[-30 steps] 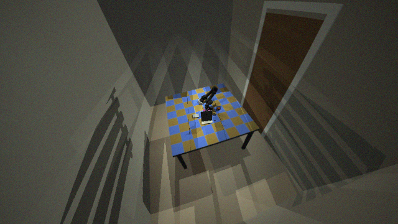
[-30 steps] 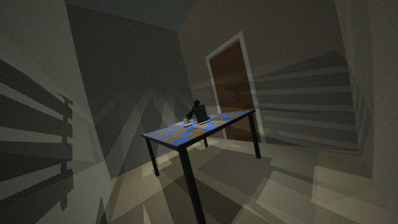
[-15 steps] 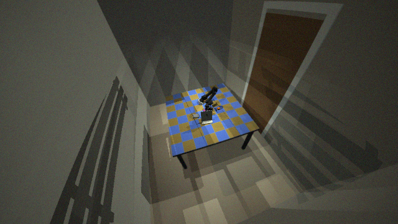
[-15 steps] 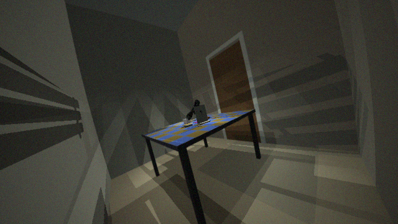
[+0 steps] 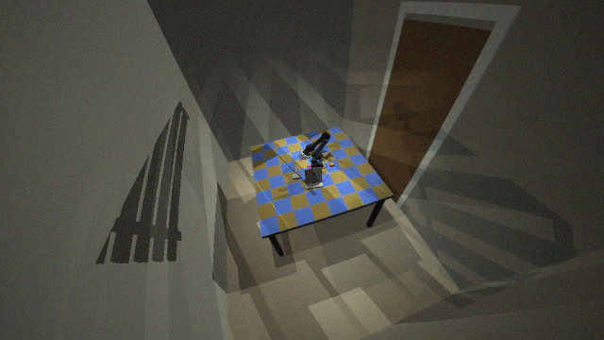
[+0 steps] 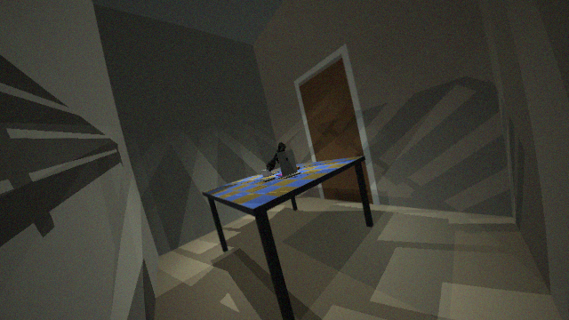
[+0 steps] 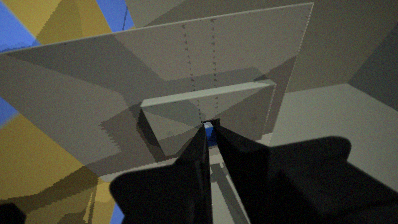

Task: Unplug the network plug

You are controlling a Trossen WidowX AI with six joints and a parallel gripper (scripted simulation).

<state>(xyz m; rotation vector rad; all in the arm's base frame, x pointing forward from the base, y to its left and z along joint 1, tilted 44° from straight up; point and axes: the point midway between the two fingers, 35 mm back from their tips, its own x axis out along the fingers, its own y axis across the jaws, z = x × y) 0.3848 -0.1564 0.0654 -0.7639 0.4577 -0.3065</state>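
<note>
My gripper tip is now 2 cm short of the upright panel, 1 cm to the left of it and 5 cm above it. The rest, counted from my gripper tip: orange object (14 cm behind, 29 cm to the left, 14 cm below); blue plug (right at my gripper tip).
</note>
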